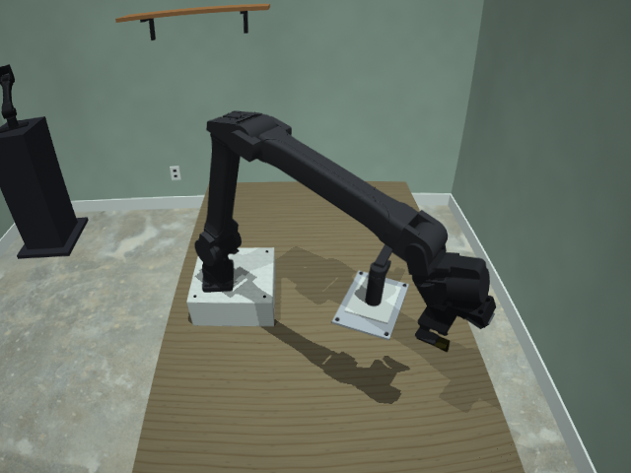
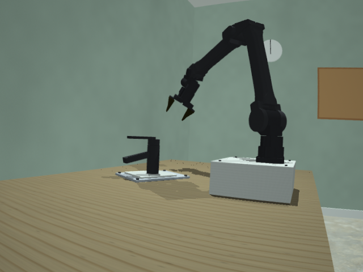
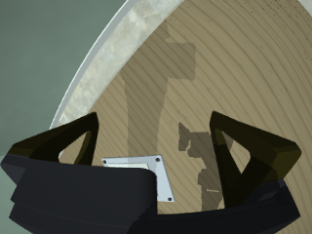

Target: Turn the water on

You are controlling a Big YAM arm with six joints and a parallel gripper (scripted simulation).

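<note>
Now: hand 390 mm to the right of the lever, 120 mm above it and 30 mm past it. From my hand the other things lie so: black tap 370 mm to the left, 170 mm below, 50 mm behind.
</note>
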